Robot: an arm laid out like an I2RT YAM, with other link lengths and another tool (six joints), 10 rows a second.
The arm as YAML. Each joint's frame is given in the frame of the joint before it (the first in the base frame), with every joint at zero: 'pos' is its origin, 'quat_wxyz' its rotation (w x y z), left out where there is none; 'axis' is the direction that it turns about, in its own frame. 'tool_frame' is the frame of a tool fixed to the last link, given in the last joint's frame.
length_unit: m
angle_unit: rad
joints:
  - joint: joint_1
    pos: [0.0, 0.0, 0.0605]
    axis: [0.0, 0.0, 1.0]
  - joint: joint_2
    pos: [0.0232, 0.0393, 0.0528]
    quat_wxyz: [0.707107, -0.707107, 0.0, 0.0]
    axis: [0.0, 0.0, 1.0]
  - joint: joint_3
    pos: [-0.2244, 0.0, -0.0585]
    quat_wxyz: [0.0, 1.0, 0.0, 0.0]
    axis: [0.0, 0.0, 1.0]
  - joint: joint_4
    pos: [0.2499, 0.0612, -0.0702]
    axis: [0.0, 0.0, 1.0]
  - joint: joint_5
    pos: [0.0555, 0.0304, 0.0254]
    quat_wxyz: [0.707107, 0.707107, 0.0, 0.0]
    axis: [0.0, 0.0, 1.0]
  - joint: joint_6
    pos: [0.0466, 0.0, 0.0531]
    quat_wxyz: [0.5, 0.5, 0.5, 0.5]
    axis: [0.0, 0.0, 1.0]
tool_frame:
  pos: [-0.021, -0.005, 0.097]
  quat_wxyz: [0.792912, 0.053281, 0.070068, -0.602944]
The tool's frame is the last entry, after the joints.
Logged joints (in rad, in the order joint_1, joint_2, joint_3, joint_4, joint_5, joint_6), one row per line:
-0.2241, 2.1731, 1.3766, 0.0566, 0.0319, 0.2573
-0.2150, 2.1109, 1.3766, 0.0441, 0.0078, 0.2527
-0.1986, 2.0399, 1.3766, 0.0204, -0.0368, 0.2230
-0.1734, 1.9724, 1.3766, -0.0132, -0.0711, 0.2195
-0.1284, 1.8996, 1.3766, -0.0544, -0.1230, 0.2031
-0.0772, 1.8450, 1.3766, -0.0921, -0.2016, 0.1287
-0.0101, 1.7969, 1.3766, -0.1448, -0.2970, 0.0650
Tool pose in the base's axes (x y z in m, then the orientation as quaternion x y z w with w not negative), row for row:
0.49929, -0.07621, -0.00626, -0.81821, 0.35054, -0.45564, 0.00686
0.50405, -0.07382, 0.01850, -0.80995, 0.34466, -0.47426, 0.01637
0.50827, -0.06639, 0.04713, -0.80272, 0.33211, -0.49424, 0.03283
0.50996, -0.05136, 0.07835, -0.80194, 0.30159, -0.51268, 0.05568
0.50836, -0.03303, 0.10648, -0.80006, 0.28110, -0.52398, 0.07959
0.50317, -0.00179, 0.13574, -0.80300, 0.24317, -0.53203, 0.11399
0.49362, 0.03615, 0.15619, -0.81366, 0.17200, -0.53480, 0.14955
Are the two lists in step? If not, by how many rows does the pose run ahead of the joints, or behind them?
The pose runs 1 row behind the joints: the pose in row i belongs to the joints in row i - 1.
